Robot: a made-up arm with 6 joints.
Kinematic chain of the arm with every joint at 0, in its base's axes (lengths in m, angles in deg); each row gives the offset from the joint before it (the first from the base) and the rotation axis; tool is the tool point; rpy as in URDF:
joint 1: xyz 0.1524 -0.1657 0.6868 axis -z
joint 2: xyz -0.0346 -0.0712 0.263 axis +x
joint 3: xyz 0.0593 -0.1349 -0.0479 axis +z
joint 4: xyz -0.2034 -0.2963 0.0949 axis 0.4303 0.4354 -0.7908
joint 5: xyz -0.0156 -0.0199 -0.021 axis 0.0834 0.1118 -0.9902
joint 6: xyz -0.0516 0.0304 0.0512 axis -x
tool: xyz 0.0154 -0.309 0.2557 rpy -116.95 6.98 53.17
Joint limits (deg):
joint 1: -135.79..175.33
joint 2: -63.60..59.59
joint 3: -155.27..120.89
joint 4: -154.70..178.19
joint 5: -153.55..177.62
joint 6: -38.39..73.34
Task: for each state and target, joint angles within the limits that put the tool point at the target. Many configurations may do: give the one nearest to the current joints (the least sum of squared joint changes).
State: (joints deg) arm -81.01 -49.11 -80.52 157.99 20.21 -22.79
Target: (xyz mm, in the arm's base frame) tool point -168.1 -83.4 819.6
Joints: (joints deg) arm -70.66 -63.51 -95.08 170.32 -7.47 -38.39
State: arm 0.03 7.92 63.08 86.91 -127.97 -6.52
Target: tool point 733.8 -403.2 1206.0
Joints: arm -7.83 -6.08 72.07 71.73 -139.23 -3.72
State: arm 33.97 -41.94 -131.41 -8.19 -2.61 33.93
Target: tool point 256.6 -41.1 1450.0
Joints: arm 36.33 5.87 -136.62 -6.98 -1.88 44.02
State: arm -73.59 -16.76 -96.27 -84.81 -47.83 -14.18
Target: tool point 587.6 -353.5 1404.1
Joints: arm -105.29 -11.62 -48.39 -61.89 -23.35 -24.32
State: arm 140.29 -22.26 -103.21 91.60 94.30 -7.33
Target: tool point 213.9 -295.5 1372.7
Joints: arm 149.23 -0.79 -123.85 85.69 92.75 -21.97
